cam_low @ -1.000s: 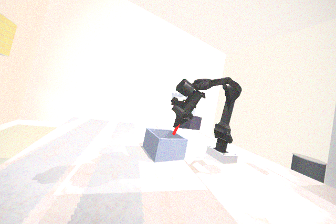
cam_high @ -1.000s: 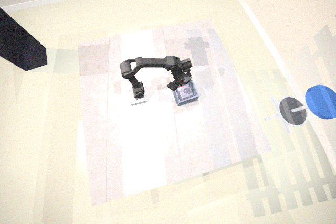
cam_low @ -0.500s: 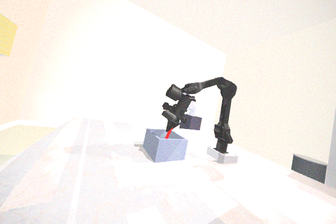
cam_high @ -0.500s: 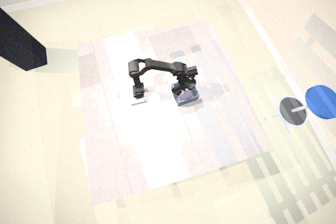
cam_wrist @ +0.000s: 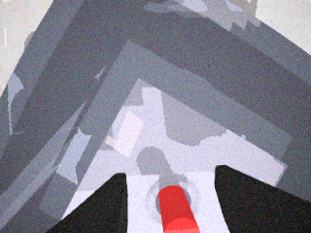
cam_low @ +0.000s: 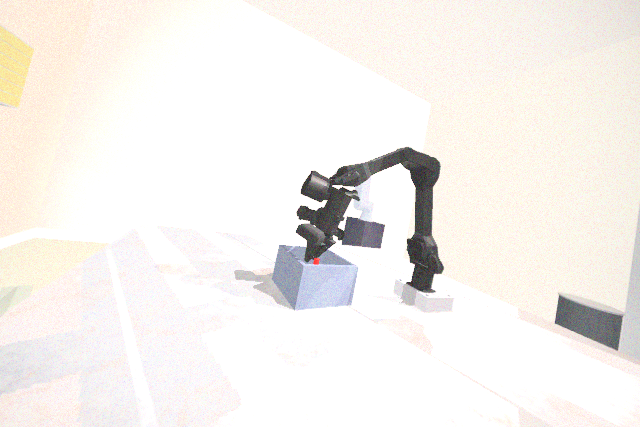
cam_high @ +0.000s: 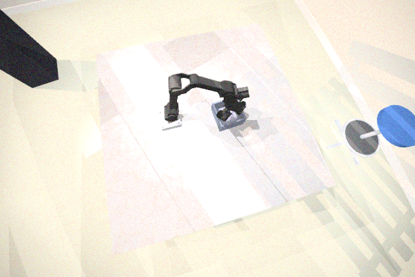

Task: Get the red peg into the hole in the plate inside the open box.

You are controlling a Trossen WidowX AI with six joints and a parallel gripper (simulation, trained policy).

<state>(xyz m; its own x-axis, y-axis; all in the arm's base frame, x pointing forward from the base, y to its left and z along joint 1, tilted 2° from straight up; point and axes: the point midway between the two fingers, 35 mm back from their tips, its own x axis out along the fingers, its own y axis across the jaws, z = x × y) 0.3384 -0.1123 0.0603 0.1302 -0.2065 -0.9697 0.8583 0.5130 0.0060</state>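
My gripper tip is 10 mm past the red peg, 20 mm to the right of it and 20 mm above it. Also, from my gripper tip: grey-blue box 10 mm behind, 10 mm to the left, 50 mm below.
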